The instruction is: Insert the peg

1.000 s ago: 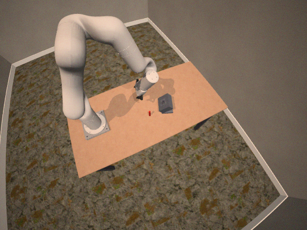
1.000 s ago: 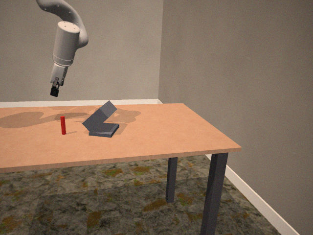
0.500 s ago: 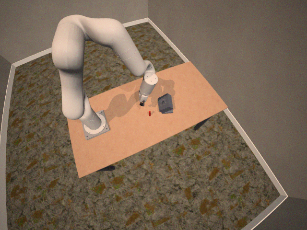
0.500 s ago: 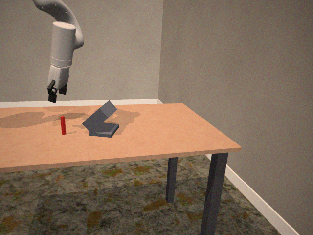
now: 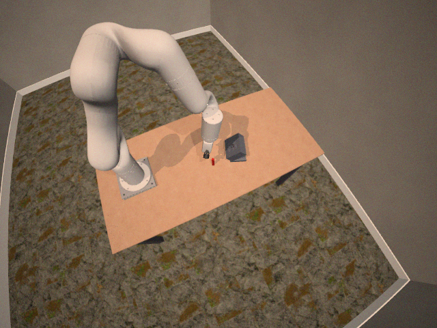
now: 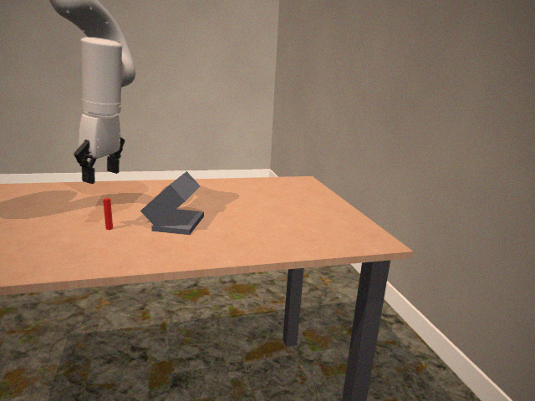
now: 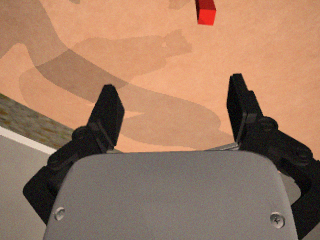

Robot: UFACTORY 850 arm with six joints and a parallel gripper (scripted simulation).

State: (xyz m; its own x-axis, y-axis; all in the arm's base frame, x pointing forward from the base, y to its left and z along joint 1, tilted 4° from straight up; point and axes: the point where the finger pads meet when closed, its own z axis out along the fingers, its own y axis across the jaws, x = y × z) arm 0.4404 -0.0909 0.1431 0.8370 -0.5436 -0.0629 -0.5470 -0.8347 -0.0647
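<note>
The red peg lies 10 mm ahead of my hand, 40 mm to the right of it and 90 mm below it. The rest, counted from my hand: grey base: 190 mm ahead, 40 mm to the right, 130 mm below.
</note>
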